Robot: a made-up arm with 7 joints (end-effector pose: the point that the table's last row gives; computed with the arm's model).
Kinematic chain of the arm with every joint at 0, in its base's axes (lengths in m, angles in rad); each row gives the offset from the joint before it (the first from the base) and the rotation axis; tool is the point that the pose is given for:
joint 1: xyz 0 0.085 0 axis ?
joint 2: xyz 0 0.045 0 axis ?
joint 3: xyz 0 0 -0.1 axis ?
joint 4: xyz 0 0 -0.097 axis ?
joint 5: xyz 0 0 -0.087 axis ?
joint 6: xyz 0 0 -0.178 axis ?
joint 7: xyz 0 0 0 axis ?
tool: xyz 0 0 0
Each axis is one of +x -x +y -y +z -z.
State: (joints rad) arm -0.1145 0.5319 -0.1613 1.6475 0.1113 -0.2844 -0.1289
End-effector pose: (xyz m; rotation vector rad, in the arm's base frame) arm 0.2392 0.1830 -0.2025 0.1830 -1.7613 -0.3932
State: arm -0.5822 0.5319 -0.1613 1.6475 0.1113 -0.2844 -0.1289
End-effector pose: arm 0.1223 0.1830 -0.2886 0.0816 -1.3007 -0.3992
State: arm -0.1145 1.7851 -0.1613 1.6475 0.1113 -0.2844 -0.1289
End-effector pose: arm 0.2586 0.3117 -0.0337 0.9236 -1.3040 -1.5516
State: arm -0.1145 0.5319 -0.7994 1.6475 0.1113 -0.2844 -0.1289
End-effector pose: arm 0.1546 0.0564 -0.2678 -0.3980 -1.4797 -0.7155
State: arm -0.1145 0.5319 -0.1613 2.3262 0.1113 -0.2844 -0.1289
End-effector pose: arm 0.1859 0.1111 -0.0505 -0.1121 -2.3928 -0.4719
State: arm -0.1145 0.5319 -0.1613 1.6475 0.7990 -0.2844 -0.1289
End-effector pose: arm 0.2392 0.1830 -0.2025 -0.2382 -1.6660 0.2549
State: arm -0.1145 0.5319 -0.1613 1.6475 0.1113 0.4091 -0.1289
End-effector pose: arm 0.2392 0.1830 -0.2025 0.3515 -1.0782 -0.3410
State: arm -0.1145 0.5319 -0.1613 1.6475 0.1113 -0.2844 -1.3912
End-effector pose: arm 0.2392 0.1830 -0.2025 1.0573 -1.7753 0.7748
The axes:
joint 1: -y
joint 2: +x
joint 3: +z
joint 4: -y
joint 5: +z
joint 6: +y
joint 7: -x

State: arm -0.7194 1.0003 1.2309 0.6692 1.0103 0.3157 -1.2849
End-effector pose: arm -0.0169 0.5544 -0.1025 1.7410 -0.0749 1.8119
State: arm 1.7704 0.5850 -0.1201 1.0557 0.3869 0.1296 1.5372
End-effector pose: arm 0.2372 0.2878 0.2816 -0.2238 -2.0803 -1.6868
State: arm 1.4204 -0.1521 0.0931 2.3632 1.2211 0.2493 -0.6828
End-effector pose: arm 0.0385 0.1458 0.1815 1.8725 2.5010 -0.2649
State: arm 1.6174 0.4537 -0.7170 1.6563 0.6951 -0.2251 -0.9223
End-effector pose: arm 0.2232 0.0505 0.2097 -0.3725 -2.8937 0.4339
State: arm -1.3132 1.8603 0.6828 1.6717 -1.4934 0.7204 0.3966
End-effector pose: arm 0.2533 0.2457 -0.1448 2.1998 0.0117 -2.0852
